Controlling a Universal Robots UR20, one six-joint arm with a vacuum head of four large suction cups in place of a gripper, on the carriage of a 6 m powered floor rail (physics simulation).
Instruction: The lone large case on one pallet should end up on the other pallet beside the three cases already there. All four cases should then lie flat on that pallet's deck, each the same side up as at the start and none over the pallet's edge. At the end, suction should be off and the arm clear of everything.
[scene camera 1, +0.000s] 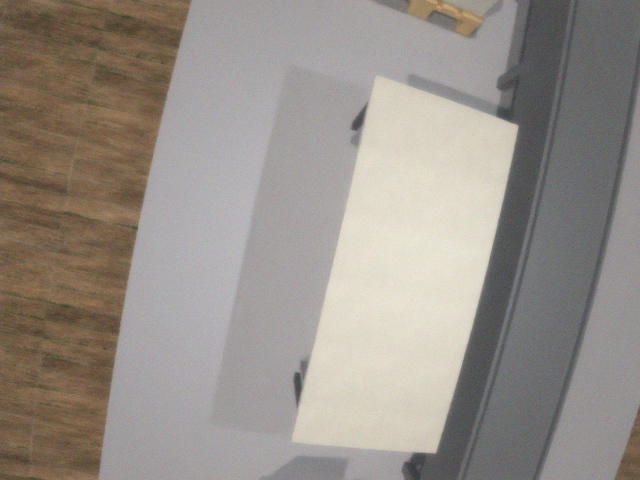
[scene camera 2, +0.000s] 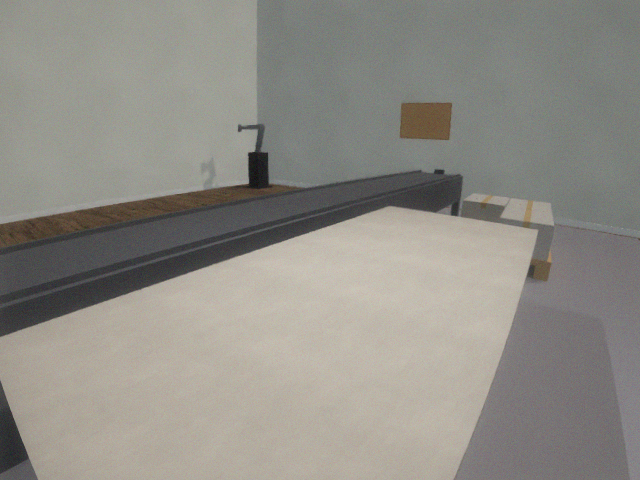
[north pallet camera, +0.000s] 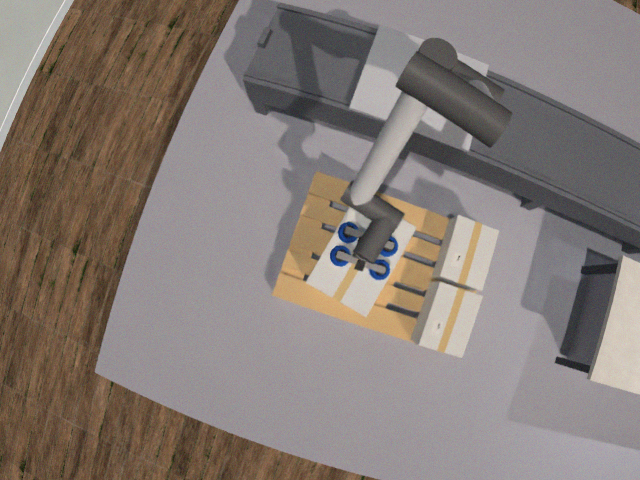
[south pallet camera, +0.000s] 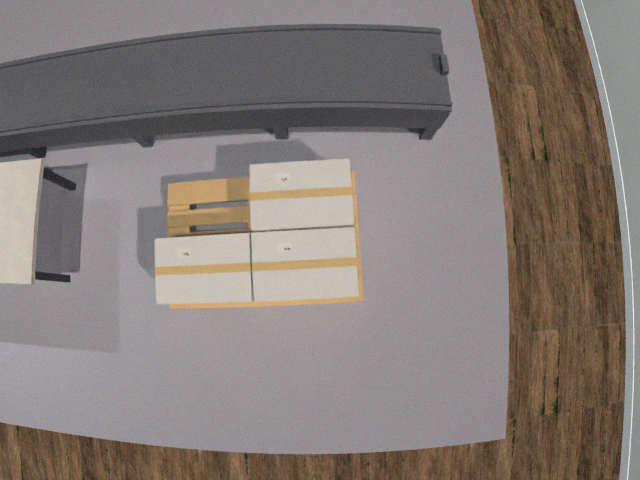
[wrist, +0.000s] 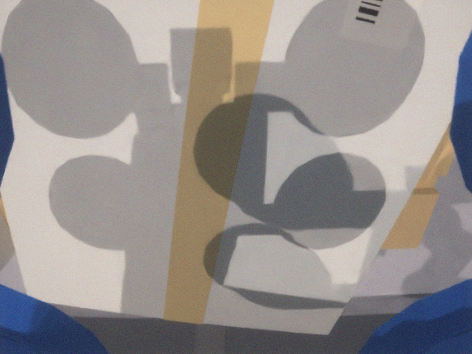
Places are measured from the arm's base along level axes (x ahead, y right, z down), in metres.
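Pixels of known places: hand, its tool point: (wrist: 233, 257).
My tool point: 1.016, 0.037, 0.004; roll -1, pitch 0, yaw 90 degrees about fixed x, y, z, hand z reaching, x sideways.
Ahead of a thing's pixels: the offset from my tool point to its top centre, as dx, dy, dz. Level surfaces: height alone.
The lone large case @[+0.001, -0.010, +0.163] (north pallet camera: 361, 299) (wrist: 90, 280), white with a tan tape band, lies flat and askew on the north pallet (north pallet camera: 302, 242) (wrist: 405, 225) (scene camera 1: 423, 7). My suction head (north pallet camera: 363, 250), with four blue cups, is over this case. In the wrist view the cups' shadows fall on the case top apart from the cups, so the head is above it without contact, holding nothing. The south pallet (south pallet camera: 209, 191) (scene camera 2: 541, 269) carries three flat cases, one at the rail side (south pallet camera: 299, 211) and two in the other row (south pallet camera: 201, 286) (south pallet camera: 305, 286). Its table-side, rail-side quarter is bare deck.
Two more white cases @[-0.218, -0.617, +0.217] (north pallet camera: 485, 248) @[+0.188, -0.617, +0.177] (north pallet camera: 465, 330) stand along the north pallet's table-side edge, close to the head. The dark rail (north pallet camera: 558, 139) (south pallet camera: 258, 72) (scene camera 1: 573, 232) (scene camera 2: 155, 222) runs past both pallets. A pale table @[dz +0.036] (scene camera 1: 408, 268) (scene camera 2: 289, 330) (north pallet camera: 622, 330) (south pallet camera: 18, 222) stands between them.
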